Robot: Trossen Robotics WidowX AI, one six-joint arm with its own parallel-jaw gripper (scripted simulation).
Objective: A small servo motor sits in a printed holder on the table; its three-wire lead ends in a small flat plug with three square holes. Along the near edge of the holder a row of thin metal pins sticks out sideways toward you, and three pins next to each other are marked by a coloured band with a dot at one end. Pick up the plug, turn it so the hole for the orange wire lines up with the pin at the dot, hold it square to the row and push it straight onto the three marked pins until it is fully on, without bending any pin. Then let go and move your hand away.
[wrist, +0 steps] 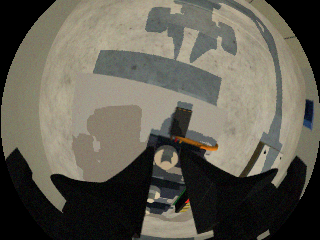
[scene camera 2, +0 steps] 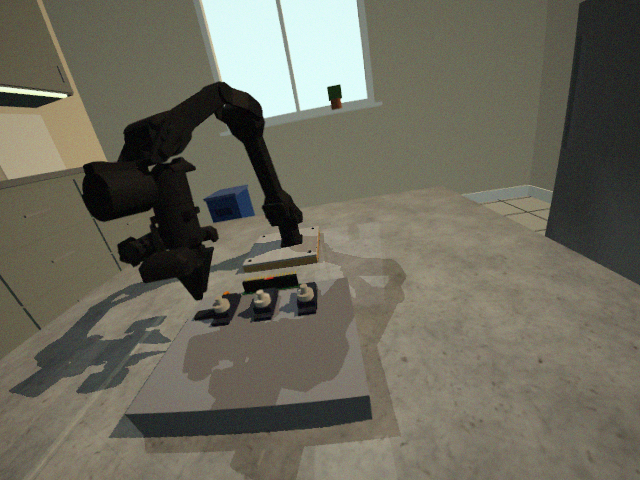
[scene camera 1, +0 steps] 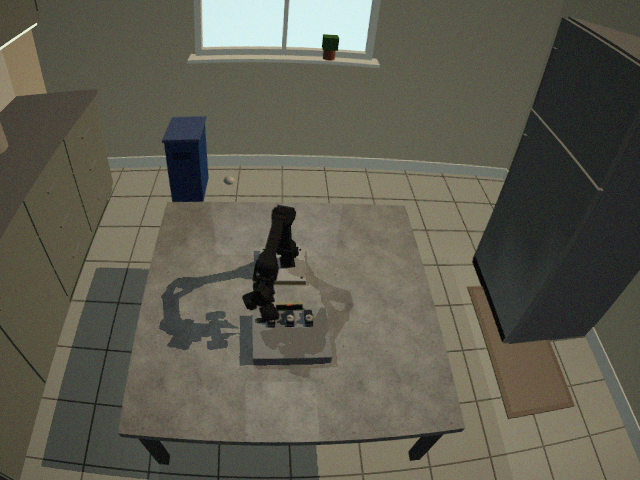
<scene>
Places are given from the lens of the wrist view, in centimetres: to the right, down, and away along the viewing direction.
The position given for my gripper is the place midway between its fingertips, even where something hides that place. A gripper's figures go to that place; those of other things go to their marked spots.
my gripper [wrist: 167,151]: 1, 3, 9
grey holder plate [wrist: 112,118]: -7, 0, 14
</scene>
